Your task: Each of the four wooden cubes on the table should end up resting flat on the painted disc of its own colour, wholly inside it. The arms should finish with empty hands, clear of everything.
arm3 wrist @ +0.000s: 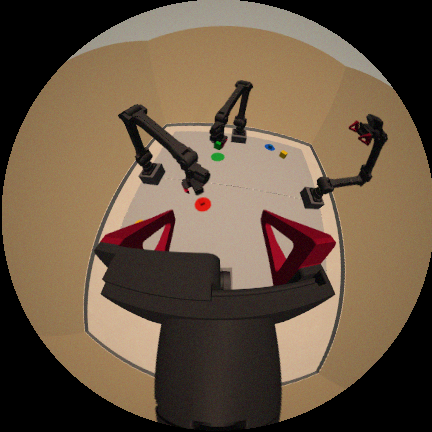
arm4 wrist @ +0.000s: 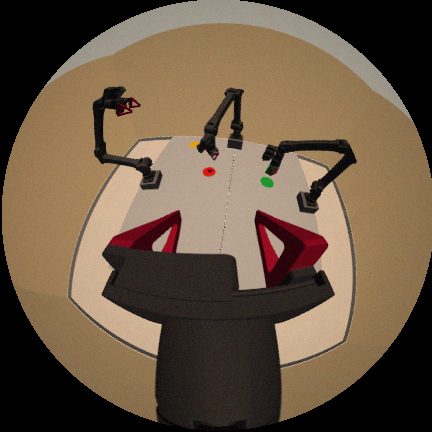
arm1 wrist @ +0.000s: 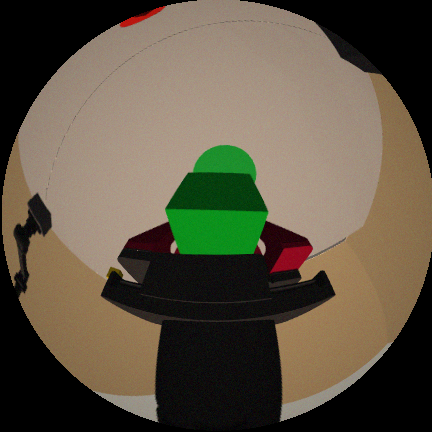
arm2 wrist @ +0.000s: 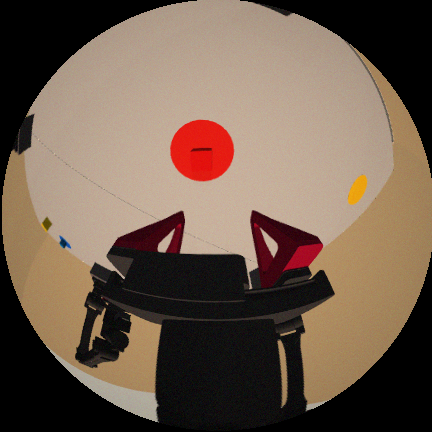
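Observation:
My arm1 gripper (arm1 wrist: 217, 232) is shut on the green cube (arm1 wrist: 217, 192) (arm3 wrist: 218, 145), held above the table near the green disc (arm1 wrist: 225, 157) (arm3 wrist: 217, 157) (arm4 wrist: 267, 182). My arm2 gripper (arm2 wrist: 218, 215) is open and empty above the table; the red cube (arm2 wrist: 201, 161) lies inside the red disc (arm2 wrist: 201, 131). My arm3 gripper (arm3 wrist: 218, 215) and arm4 gripper (arm4 wrist: 218, 215) are open, empty and raised high. The blue cube (arm2 wrist: 63, 242) is on the blue disc (arm2 wrist: 68, 245). The yellow cube (arm2 wrist: 47, 223) (arm3 wrist: 283, 154) stands beside that disc, away from the yellow disc (arm2 wrist: 357, 189).
In the arm3 wrist view, arm2 (arm3 wrist: 170, 142) reaches in near the red disc, arm1 (arm3 wrist: 229, 107) stands at the far edge, and arm4 (arm3 wrist: 371, 155) is raised at the right. In the arm4 wrist view, arm3 (arm4 wrist: 98, 130) is raised at the left.

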